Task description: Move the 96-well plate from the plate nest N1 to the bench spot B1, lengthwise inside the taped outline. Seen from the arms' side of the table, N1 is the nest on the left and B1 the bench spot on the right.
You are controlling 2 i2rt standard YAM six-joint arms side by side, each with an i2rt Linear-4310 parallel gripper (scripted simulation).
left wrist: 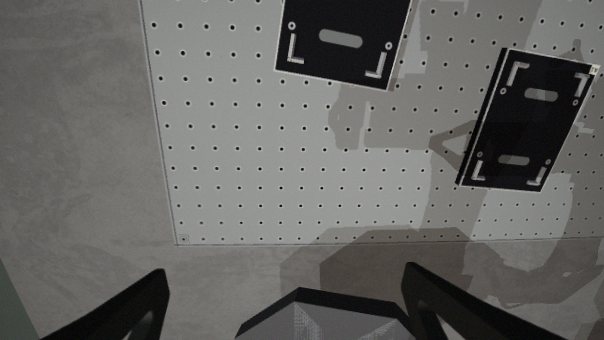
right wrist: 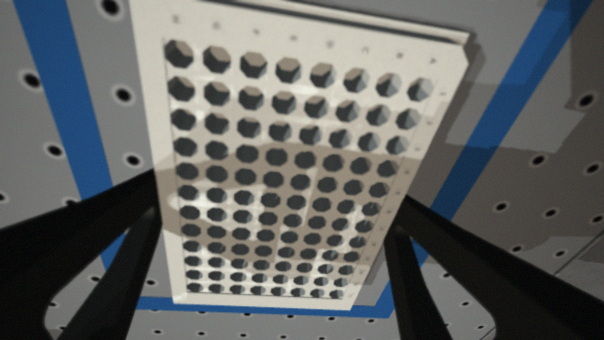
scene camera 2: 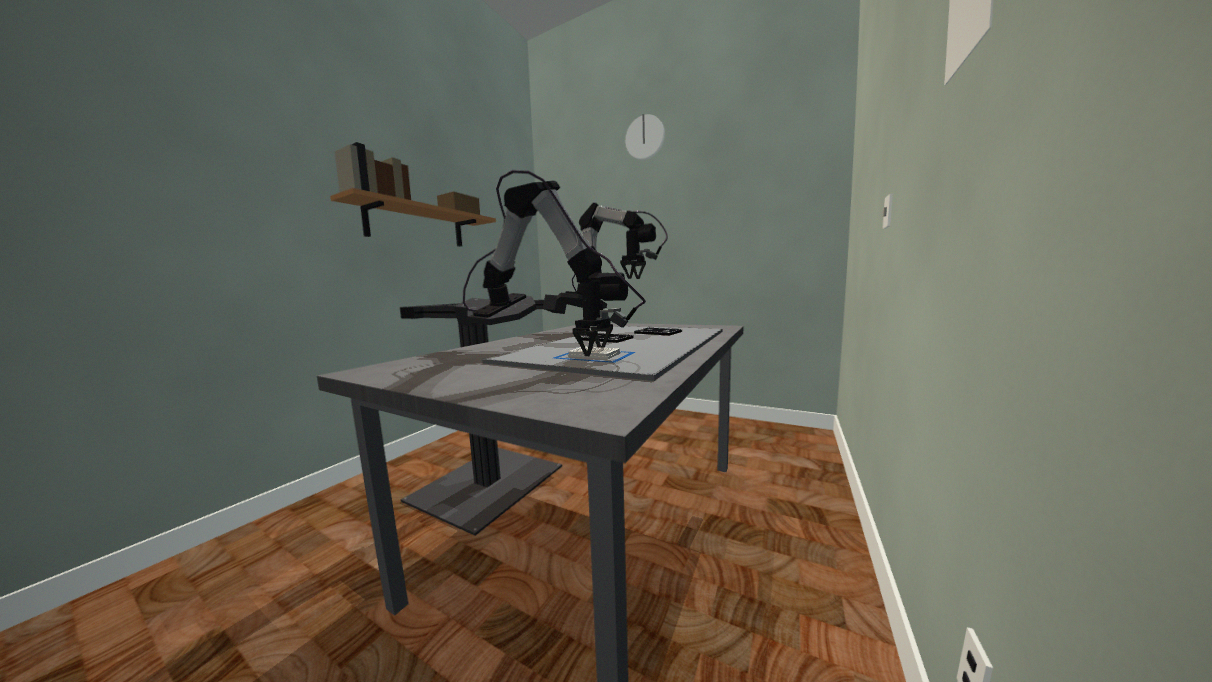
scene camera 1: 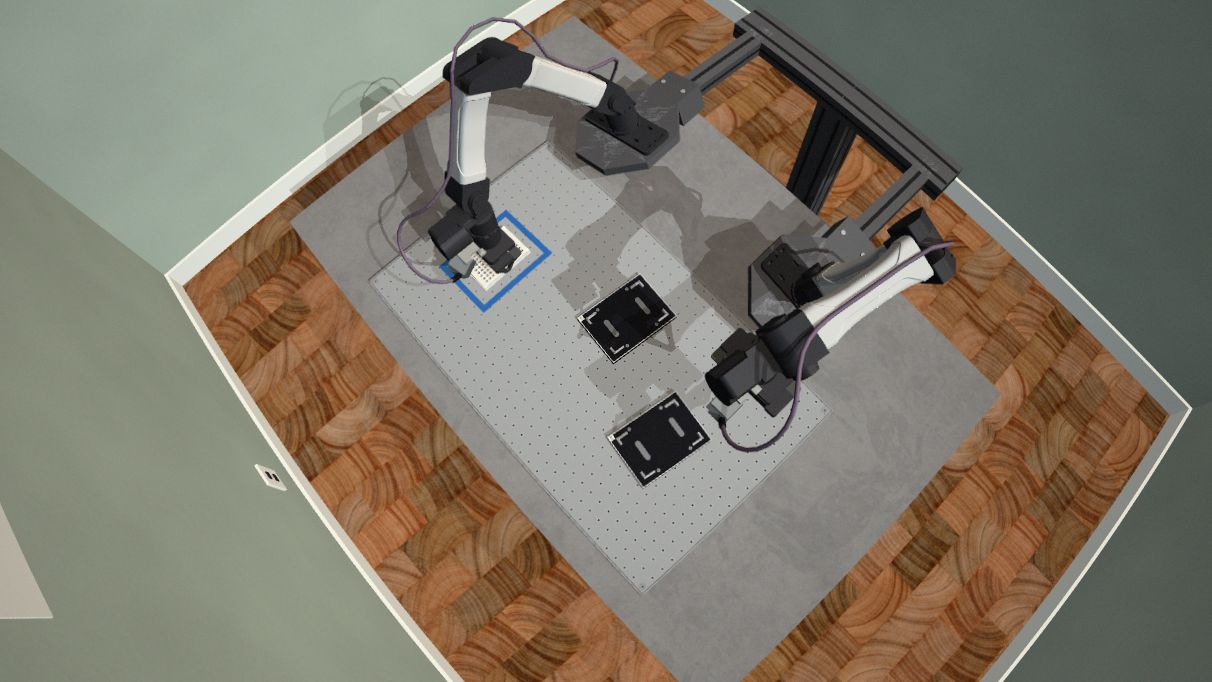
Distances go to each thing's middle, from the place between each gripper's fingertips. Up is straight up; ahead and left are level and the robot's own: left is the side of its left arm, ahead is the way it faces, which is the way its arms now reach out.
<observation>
My right hand [scene camera 1: 495, 258] is right at the cream 96-well plate [scene camera 1: 481, 274].
Right now the cream 96-well plate is 130 mm ahead of my left hand, 580 mm to the right of it and 230 mm below it.
</observation>
